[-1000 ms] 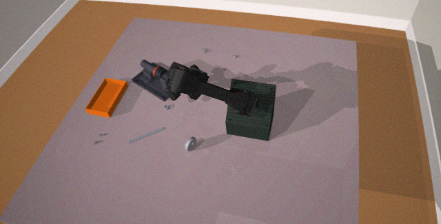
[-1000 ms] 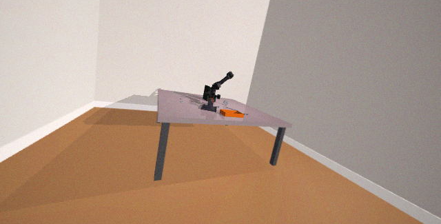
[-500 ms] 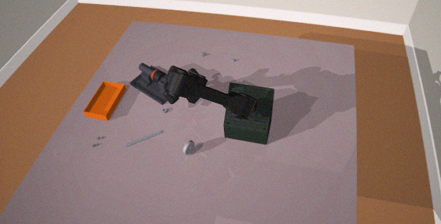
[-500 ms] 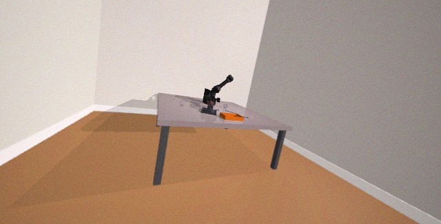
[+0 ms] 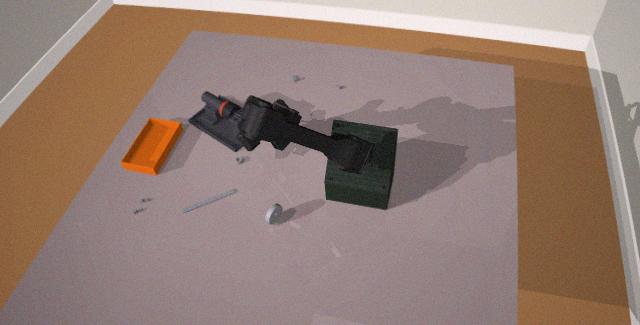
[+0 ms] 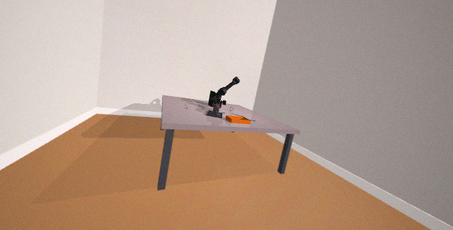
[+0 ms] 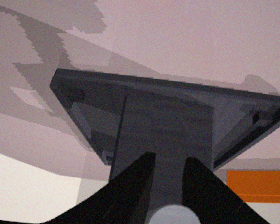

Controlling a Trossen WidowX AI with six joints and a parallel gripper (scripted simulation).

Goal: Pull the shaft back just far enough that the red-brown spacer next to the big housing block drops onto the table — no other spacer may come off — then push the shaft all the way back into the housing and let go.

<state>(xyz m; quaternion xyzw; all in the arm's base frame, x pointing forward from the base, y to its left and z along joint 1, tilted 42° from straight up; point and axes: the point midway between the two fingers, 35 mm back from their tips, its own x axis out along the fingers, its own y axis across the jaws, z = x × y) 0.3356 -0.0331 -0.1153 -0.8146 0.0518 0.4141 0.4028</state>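
Now: the grey shaft 50 mm ahead of my gripper tip, 20 mm to the right of it and 20 mm above it. Round my gripper tip: orange tray 330 mm ahead, 90 mm to the left, 50 mm below; red-brown spacer 110 mm ahead, 50 mm to the right, 20 mm above; small pin 90 mm behind, 130 mm to the right, 50 mm below.
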